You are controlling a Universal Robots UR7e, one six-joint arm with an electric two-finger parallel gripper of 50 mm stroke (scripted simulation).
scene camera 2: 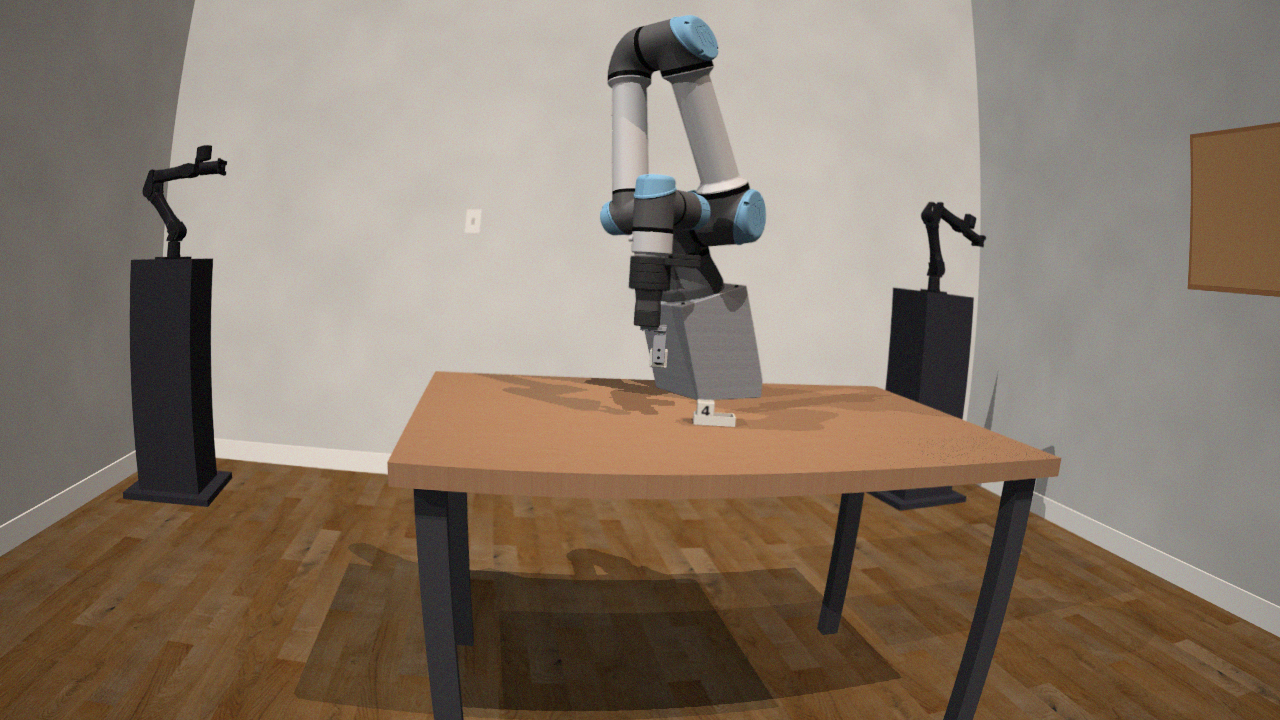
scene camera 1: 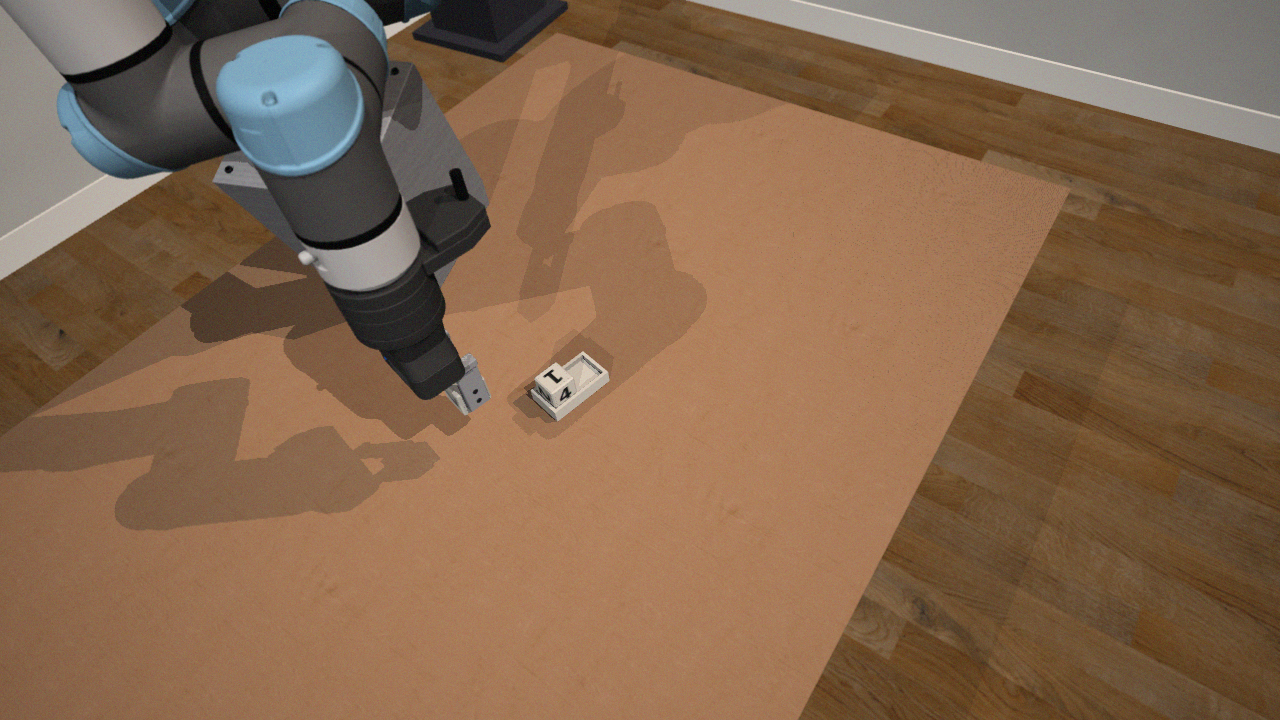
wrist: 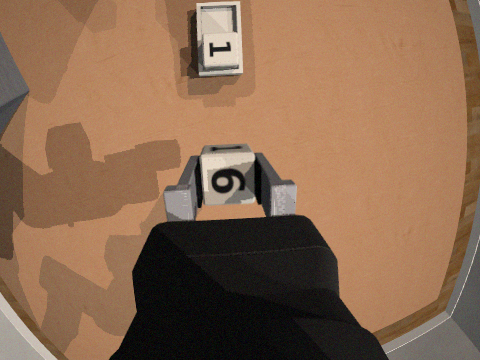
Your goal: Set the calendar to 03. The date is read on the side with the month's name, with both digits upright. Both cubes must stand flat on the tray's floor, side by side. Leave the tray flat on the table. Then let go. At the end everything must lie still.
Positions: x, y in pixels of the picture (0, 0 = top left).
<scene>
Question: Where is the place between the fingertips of my gripper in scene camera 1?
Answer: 467, 391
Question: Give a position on a white tray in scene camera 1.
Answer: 589, 376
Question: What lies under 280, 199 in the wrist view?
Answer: My gripper.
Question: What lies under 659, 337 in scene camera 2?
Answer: My gripper.
</scene>
